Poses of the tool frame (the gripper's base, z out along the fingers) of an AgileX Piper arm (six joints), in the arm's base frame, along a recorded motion.
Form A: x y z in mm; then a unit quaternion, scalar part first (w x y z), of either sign.
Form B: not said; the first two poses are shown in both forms.
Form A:
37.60 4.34 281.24 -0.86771 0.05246 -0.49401 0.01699
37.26 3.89 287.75 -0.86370 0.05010 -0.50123 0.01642
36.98 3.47 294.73 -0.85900 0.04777 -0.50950 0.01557
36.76 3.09 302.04 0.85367 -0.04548 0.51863 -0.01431
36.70 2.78 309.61 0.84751 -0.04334 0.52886 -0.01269
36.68 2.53 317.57 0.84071 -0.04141 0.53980 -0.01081
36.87 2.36 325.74 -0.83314 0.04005 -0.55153 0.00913
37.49 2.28 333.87 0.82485 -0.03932 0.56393 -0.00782
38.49 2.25 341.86 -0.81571 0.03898 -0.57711 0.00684
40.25 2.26 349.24 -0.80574 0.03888 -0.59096 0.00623
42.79 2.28 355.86 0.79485 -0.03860 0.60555 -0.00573
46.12 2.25 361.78 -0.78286 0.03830 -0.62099 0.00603
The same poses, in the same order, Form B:
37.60 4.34 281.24 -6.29 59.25 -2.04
37.26 3.89 287.75 -6.02 60.20 -1.97
36.98 3.47 294.73 -5.75 61.29 -1.87
36.76 3.09 302.04 -5.48 62.51 -1.72
36.70 2.78 309.61 -5.24 63.88 -1.53
36.68 2.53 317.57 -5.01 65.37 -1.31
36.87 2.36 325.74 -4.86 66.97 -1.11
37.49 2.28 333.87 -4.79 68.68 -0.95
38.49 2.25 341.86 -4.76 70.52 -0.84
40.25 2.26 349.24 -4.77 72.48 -0.76
42.79 2.28 355.86 -4.75 74.56 -0.71
46.12 2.25 361.78 -4.74 76.80 -0.75

